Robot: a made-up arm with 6 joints. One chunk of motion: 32 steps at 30 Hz.
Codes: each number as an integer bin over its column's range. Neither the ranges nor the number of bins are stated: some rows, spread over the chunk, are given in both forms.
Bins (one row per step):
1: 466 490 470 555 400 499
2: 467 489 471 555 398 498
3: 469 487 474 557 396 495
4: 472 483 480 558 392 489
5: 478 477 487 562 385 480
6: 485 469 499 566 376 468
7: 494 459 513 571 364 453
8: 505 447 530 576 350 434
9: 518 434 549 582 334 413
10: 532 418 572 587 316 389
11: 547 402 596 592 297 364
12: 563 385 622 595 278 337
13: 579 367 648 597 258 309
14: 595 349 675 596 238 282
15: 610 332 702 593 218 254
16: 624 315 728 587 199 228
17: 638 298 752 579 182 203
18: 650 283 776 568 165 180
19: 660 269 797 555 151 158
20: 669 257 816 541 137 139
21: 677 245 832 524 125 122
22: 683 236 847 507 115 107
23: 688 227 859 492 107 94
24: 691 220 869 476 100 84
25: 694 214 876 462 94 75
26: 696 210 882 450 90 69
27: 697 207 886 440 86 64
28: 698 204 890 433 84 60
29: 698 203 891 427 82 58
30: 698 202 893 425 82 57
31: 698 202 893 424 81 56
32: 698 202 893 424 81 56
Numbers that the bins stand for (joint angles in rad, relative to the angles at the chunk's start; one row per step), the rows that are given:
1: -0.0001 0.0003 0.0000 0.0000 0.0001 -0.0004
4: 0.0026 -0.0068 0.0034 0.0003 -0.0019 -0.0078
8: 0.0175 -0.0436 0.0204 0.0019 -0.0124 -0.0485
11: 0.0364 -0.0895 0.0428 0.0033 -0.0257 -0.1004
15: 0.0648 -0.1610 0.0789 0.0034 -0.0454 -0.1819
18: 0.0828 -0.2111 0.1041 0.0012 -0.0587 -0.2367
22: 0.0977 -0.2590 0.1283 -0.0043 -0.0712 -0.2907
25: 0.1026 -0.2815 0.1381 -0.0084 -0.0765 -0.3144
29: 0.1044 -0.2927 0.1432 -0.0115 -0.0795 -0.3270
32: 0.1044 -0.2938 0.1439 -0.0118 -0.0797 -0.3285
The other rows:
2: 0.0004 -0.0007 0.0003 0.0000 -0.0004 -0.0011
3: 0.0013 -0.0028 0.0013 0.0002 -0.0009 -0.0033
5: 0.0053 -0.0130 0.0057 0.0006 -0.0037 -0.0144
6: 0.0085 -0.0211 0.0098 0.0010 -0.0059 -0.0233
7: 0.0125 -0.0314 0.0146 0.0014 -0.0089 -0.0344
9: 0.0233 -0.0569 0.0268 0.0024 -0.0164 -0.0641
10: 0.0296 -0.0732 0.0347 0.0029 -0.0209 -0.0819
12: 0.0436 -0.1069 0.0517 0.0036 -0.0304 -0.1204
13: 0.0508 -0.1253 0.0605 0.0038 -0.0354 -0.1411
14: 0.0580 -0.1437 0.0697 0.0037 -0.0404 -0.1611
16: 0.0711 -0.1784 0.0878 0.0029 -0.0502 -0.2011
17: 0.0774 -0.1957 0.0959 0.0022 -0.0545 -0.2196
19: 0.0873 -0.2253 0.1113 0.0000 -0.0622 -0.2530
20: 0.0914 -0.2376 0.1177 -0.0013 -0.0657 -0.2670
21: 0.0950 -0.2498 0.1232 -0.0028 -0.0687 -0.2796
23: 0.0999 -0.2682 0.1324 -0.0057 -0.0732 -0.3004
24: 0.1013 -0.2754 0.1358 -0.0071 -0.0750 -0.3078
26: 0.1035 -0.2856 0.1402 -0.0095 -0.0775 -0.3189
27: 0.1040 -0.2886 0.1415 -0.0104 -0.0785 -0.3226
28: 0.1044 -0.2917 0.1429 -0.0110 -0.0790 -0.3256
30: 0.1044 -0.2938 0.1439 -0.0117 -0.0795 -0.3278
31: 0.1044 -0.2938 0.1439 -0.0118 -0.0797 -0.3285

